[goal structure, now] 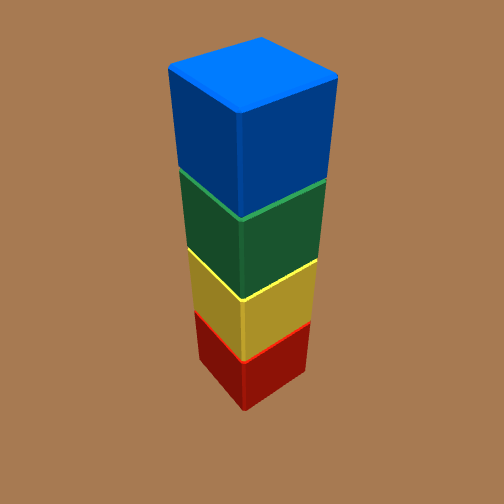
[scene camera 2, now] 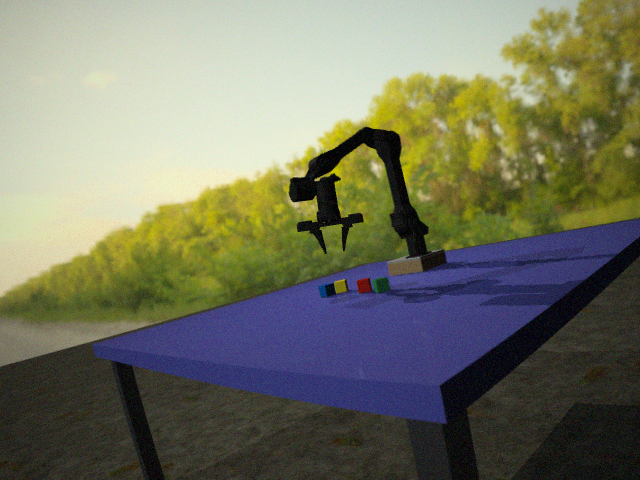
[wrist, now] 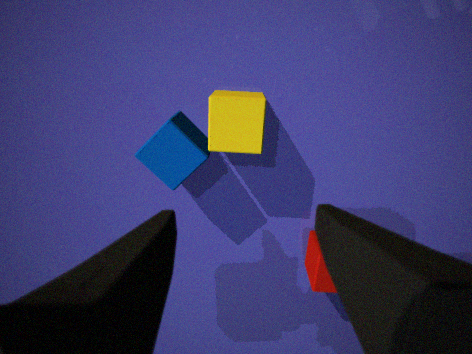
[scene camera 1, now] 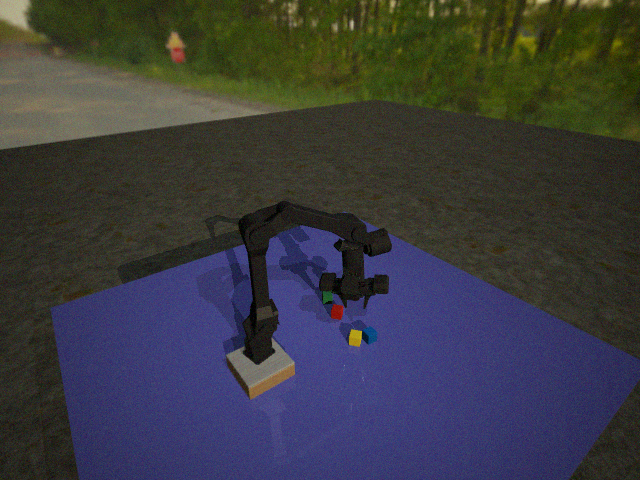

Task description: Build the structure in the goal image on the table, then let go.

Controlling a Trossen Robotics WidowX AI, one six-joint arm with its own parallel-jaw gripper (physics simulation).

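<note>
My gripper [scene camera 1: 355, 306] [scene camera 2: 334, 252] [wrist: 246, 219] is open and empty, pointing down above the table near the cubes. A blue cube [scene camera 1: 369, 335] [scene camera 2: 324, 290] [wrist: 172, 155] lies on the table, turned at an angle, with a corner close to a yellow cube [scene camera 1: 355, 337] [scene camera 2: 340, 286] [wrist: 236, 124]. I cannot tell if they touch. A red cube [scene camera 1: 337, 312] [scene camera 2: 363, 285] [wrist: 318, 265] lies apart from them and is partly hidden by the right finger in the wrist view. A green cube [scene camera 1: 327, 297] [scene camera 2: 381, 284] lies near the red one, partly hidden by the gripper in scene camera 1.
The arm stands on a wooden base block [scene camera 1: 267, 378] [scene camera 2: 413, 264] on the blue table [scene camera 1: 465, 387] [scene camera 2: 289, 346]. The green and red cubes lie in a loose row on one side of the blue and yellow pair. Shadows of the arm fall across the table.
</note>
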